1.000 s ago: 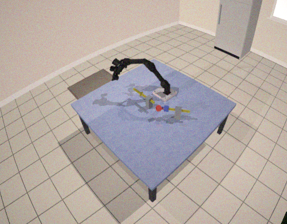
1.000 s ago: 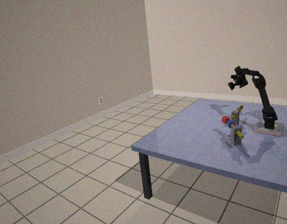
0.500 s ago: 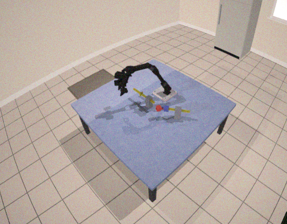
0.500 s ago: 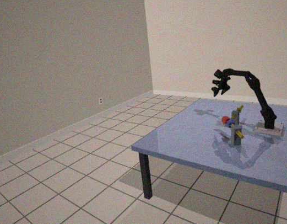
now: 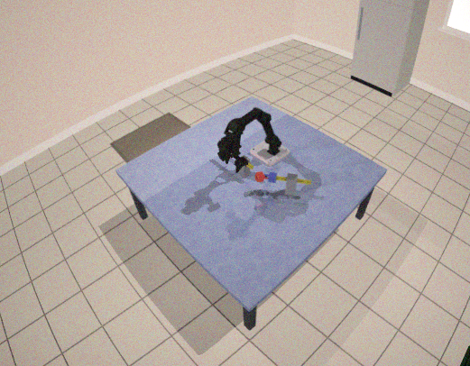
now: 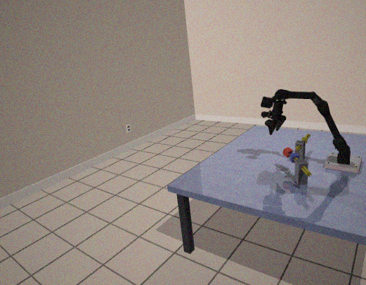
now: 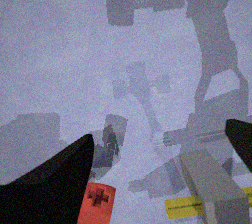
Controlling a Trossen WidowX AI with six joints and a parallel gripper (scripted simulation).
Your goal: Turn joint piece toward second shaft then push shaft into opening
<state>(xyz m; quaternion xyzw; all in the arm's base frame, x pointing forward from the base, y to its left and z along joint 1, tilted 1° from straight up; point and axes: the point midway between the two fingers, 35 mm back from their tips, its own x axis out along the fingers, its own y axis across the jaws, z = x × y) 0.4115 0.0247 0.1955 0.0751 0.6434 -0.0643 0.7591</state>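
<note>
My gripper tip is now 110 mm to the right of the red joint piece, 110 mm past it and 80 mm above it.
</note>
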